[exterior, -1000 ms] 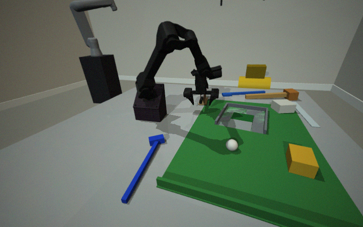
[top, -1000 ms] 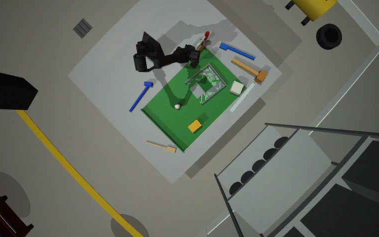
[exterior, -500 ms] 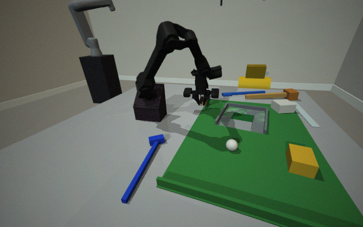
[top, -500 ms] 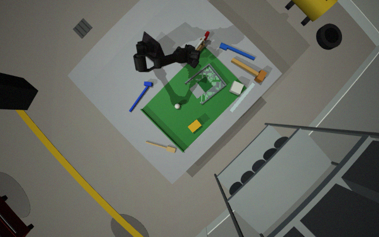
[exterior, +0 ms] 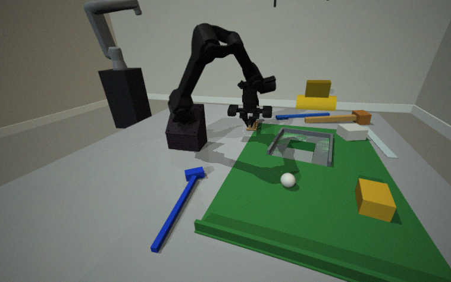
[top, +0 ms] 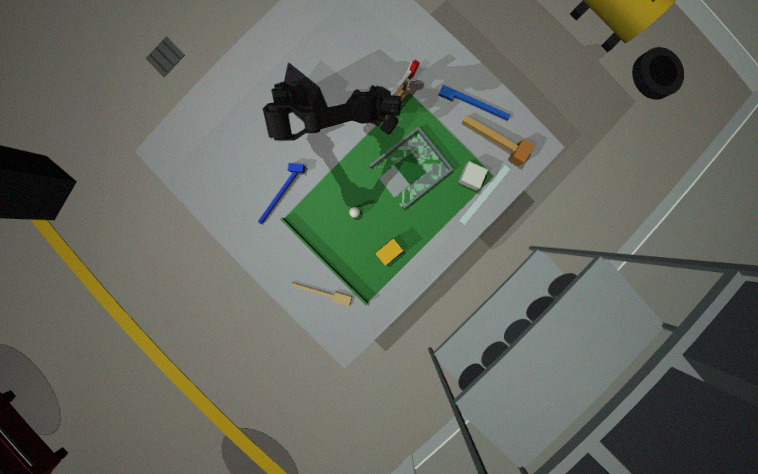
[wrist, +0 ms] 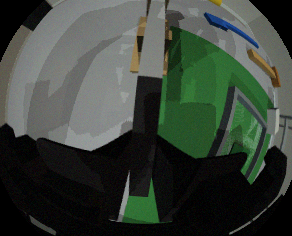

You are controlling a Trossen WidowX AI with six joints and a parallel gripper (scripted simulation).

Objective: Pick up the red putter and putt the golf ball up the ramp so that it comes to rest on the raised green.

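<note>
The red putter is 12 cm to the left of my gripper tip and 2 cm above it. The rest, counted from my gripper tip: green mat (22 cm to the right, 21 cm ahead, 5 cm below); then white golf ball (34 cm to the right, 14 cm ahead, 3 cm below); then white block (44 cm ahead, 4 cm to the left, 3 cm below).
</note>
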